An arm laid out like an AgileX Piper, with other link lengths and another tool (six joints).
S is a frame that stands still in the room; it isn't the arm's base.
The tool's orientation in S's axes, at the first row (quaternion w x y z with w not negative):
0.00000 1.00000 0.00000 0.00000
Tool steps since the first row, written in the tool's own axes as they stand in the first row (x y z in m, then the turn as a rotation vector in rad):
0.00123 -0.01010 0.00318 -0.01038 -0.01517 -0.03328
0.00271 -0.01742 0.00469 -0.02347 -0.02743 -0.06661
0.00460 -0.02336 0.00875 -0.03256 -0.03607 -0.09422
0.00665 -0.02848 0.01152 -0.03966 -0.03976 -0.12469
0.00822 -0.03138 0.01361 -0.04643 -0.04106 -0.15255
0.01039 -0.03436 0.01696 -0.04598 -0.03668 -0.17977
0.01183 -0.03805 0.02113 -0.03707 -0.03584 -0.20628
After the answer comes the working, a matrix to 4 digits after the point.
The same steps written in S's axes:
0.00123 0.01010 -0.00318 -0.01038 0.01517 0.03328
0.00271 0.01742 -0.00469 -0.02347 0.02743 0.06661
0.00460 0.02336 -0.00875 -0.03256 0.03607 0.09422
0.00665 0.02848 -0.01152 -0.03966 0.03976 0.12469
0.00822 0.03138 -0.01361 -0.04643 0.04106 0.15255
0.01039 0.03436 -0.01696 -0.04598 0.03668 0.17977
0.01183 0.03805 -0.02113 -0.03707 0.03584 0.20628

The tool's axes in the first row as the columns of a matrix, in S's axes (rounded; the answer above uses it unrounded):
1.0000 0.0000 0.0000
0.0000 -1.0000 0.0000
0.0000 0.0000 -1.0000

